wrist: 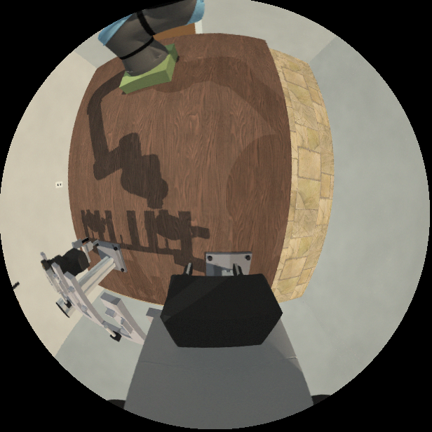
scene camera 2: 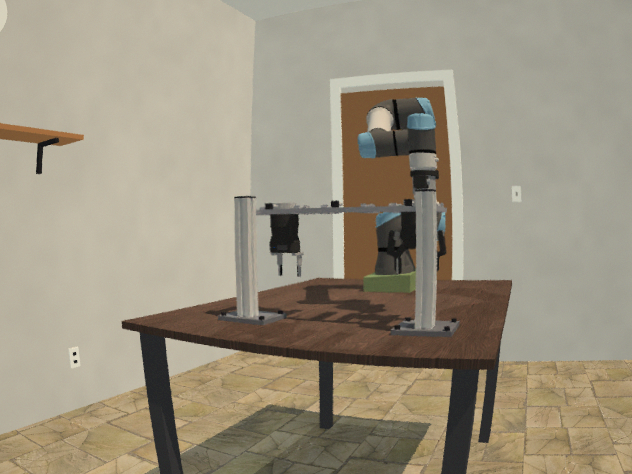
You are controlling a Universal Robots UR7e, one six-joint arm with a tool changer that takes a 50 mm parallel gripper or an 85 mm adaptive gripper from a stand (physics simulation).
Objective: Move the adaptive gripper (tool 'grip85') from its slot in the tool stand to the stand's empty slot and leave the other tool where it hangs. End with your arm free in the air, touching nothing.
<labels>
A parallel gripper shows in the wrist view and in scene camera 2. The same spot on the parallel gripper: (wrist: 74,261) is (scene camera 2: 297,235).
</labels>
